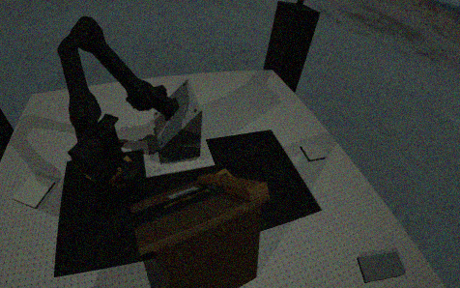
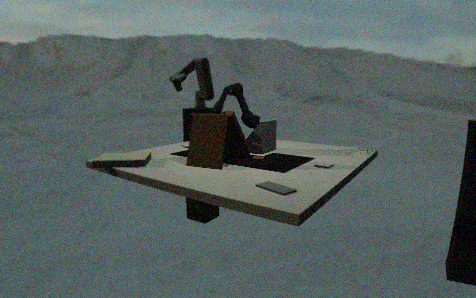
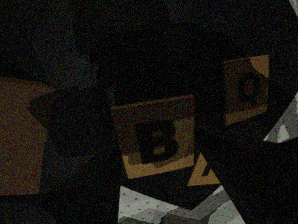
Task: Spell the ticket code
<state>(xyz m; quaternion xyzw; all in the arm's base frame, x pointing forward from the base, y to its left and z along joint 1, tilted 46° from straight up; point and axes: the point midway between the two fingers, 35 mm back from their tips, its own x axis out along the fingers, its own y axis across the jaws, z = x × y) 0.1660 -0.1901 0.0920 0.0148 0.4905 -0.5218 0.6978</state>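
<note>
The orange tile is 6 cm behind my gripper tip, 8 cm to the right of it and 2 cm below it. Round my gripper tip: black mat 4 cm ahead, 19 cm to the left, 2 cm below; then grey card 52 cm ahead, 64 cm to the left, 2 cm below; then pale card 4 cm behind, 29 cm to the right, 2 cm below.
</note>
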